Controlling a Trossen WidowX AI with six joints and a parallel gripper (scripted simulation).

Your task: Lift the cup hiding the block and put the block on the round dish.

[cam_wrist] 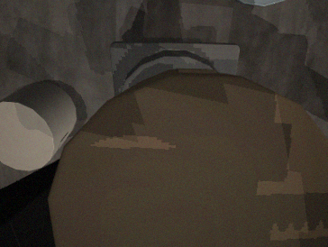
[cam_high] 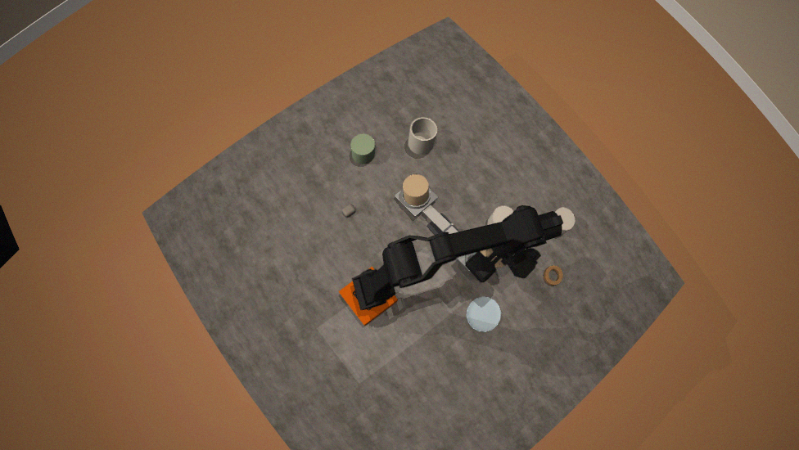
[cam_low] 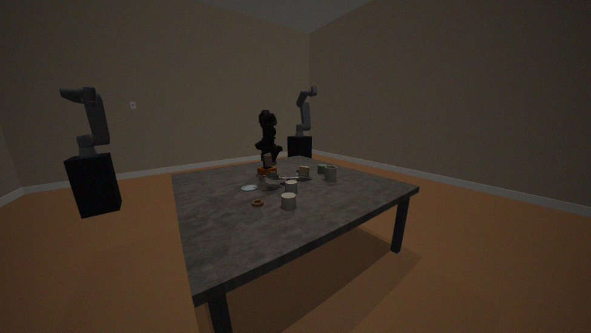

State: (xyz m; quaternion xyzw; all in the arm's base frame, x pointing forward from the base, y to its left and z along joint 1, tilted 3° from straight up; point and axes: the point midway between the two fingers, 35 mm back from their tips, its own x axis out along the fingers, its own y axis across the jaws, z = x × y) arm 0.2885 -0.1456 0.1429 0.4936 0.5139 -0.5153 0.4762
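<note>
Now: gripper tip 1 cm to the right of the teal block and 8 cm above it. The rest, counted from my gripper tip: pale blue round dish (8 cm behind, 11 cm to the right, 17 cm below); tan cup (1 cm ahead, 29 cm to the left, 11 cm below); small balance (1 cm ahead, 14 cm to the left, 13 cm below).
</note>
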